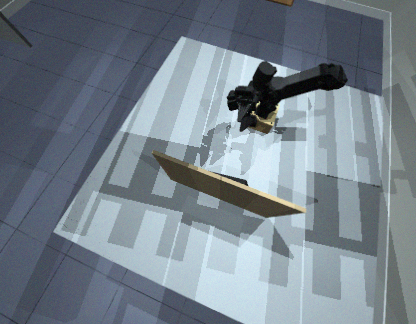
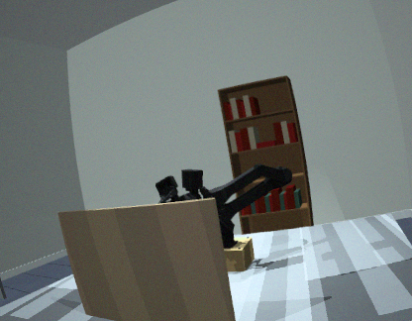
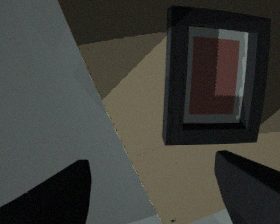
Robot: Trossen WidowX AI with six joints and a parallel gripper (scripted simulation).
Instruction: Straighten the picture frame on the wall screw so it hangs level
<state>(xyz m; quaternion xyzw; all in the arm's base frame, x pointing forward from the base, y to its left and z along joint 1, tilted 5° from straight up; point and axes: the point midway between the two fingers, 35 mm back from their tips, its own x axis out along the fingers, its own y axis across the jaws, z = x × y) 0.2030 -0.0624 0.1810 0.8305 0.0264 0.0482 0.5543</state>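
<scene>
Now: gripper tip 190 mm short of the picture frame, 50 mm to the right of it and 90 mm above it. From my gripper tip the other things lie so: tan wall panel (210 mm ahead, 40 mm to the left, 100 mm below).
</scene>
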